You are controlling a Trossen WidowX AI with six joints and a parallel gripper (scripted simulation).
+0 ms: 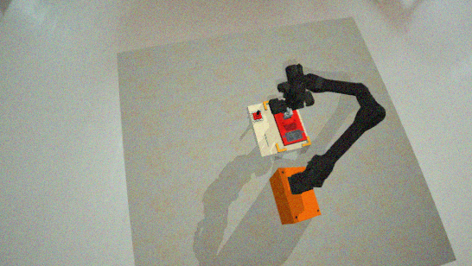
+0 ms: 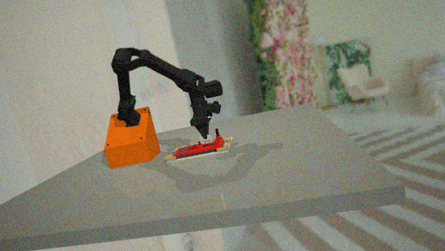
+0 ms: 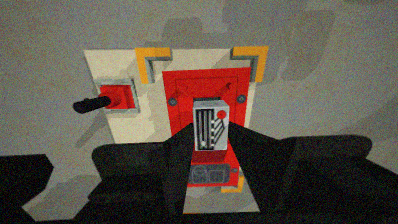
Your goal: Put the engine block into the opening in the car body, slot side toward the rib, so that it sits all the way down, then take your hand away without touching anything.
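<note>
My gripper tip is now 10 mm above the engine block. The rest, counted from my gripper tip: cream base plate: 40 mm behind, 30 mm to the left, 40 mm below; black peg: 20 mm ahead, 130 mm to the left, 20 mm below.
</note>
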